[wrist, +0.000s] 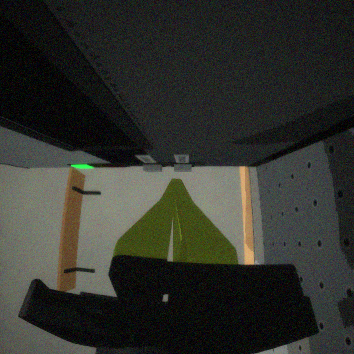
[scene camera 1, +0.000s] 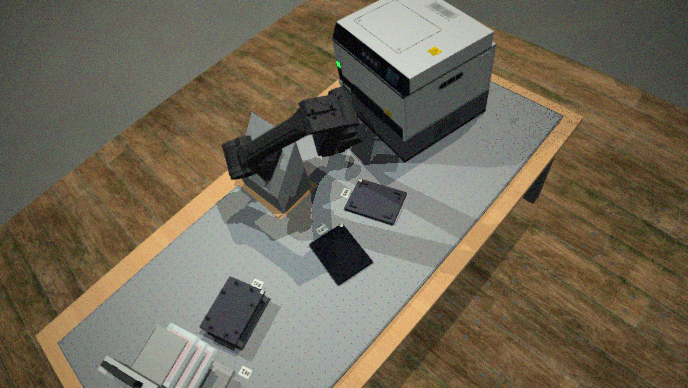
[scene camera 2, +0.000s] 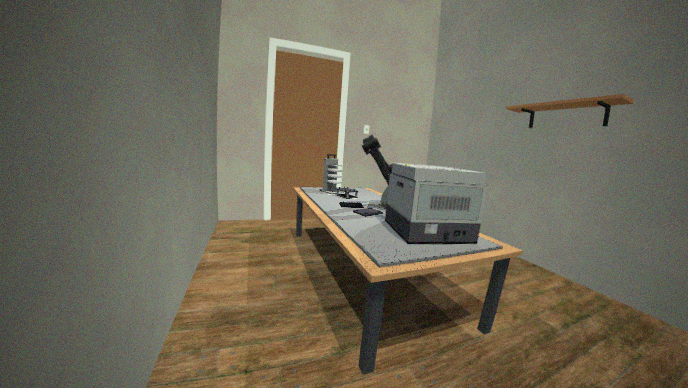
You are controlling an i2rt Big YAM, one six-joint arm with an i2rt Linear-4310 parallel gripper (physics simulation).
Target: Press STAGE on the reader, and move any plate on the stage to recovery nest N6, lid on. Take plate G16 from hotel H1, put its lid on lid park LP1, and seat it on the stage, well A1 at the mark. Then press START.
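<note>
My gripper is shut and empty, its green fingertips together just below two small square buttons on the reader's dark front. Their lettering is unreadable, and contact is not visible. The reader shows a green light. No stage shows outside it. In scene camera 1 the arm hides the fingers. The dark nest N6 holds no visible plate. The black lid park LP1 has no visible lid. Hotel H1 holds pale, pink-marked layers; G16 cannot be identified.
A raised dark stand is between the hotel and LP1. The arm's wedge-shaped base is at the table's edge, near N6. A wall shelf is beyond the table.
</note>
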